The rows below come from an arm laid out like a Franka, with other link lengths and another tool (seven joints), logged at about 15 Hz.
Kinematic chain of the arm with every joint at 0, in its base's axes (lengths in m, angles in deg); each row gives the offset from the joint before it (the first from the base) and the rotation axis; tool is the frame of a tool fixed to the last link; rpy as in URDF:
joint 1: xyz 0 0 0.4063 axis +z
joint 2: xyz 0 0 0 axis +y
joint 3: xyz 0 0 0.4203 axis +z
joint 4: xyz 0.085 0 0 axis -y
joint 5: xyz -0.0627 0 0.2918 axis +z
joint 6: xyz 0 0 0 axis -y
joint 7: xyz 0.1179 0 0 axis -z
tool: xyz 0.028 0.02 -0.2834 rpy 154 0 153.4
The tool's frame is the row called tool.
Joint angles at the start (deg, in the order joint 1, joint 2, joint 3, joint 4, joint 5, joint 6, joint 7):
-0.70, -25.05, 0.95, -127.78, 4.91, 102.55, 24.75
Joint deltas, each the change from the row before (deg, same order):
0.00, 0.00, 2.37, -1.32, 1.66, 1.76, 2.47
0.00, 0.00, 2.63, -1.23, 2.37, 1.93, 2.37
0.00, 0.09, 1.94, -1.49, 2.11, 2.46, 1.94
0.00, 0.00, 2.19, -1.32, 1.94, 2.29, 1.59
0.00, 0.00, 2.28, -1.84, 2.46, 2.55, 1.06
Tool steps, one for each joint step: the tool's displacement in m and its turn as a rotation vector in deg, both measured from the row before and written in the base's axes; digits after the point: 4 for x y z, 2 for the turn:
0.0009, 0.0201, -0.0059, 0.58, -0.19, -0.86
0.0007, 0.0242, -0.0049, 1.16, -0.33, -0.81
0.0019, 0.0179, -0.0060, 1.20, -0.47, -1.12
0.0005, 0.0185, -0.0050, 0.93, -0.53, -0.57
-0.0021, 0.0195, -0.0084, 1.28, -0.21, -0.34

